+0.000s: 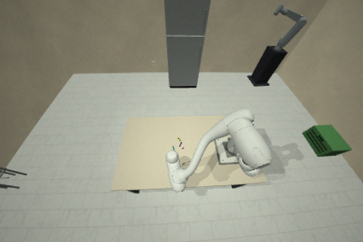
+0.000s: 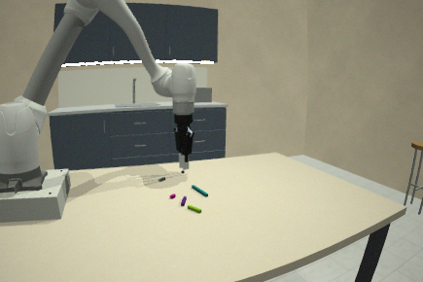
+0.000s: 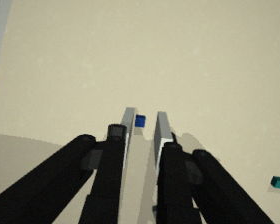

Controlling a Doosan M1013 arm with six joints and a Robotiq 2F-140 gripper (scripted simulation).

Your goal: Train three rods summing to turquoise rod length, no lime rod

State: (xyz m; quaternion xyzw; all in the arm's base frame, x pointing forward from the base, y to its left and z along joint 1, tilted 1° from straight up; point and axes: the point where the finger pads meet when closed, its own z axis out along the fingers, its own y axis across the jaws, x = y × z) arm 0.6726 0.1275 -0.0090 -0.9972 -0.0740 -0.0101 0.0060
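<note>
Right now my hand is 50 mm above the small blue rod. From my hand the other things lie so: turquoise rod 220 mm to the right, 50 mm below, 30 mm behind; then grey rod 120 mm behind, 50 mm to the right, 50 mm below; then magenta rod 230 mm to the right, 130 mm behind, 50 mm below.
</note>
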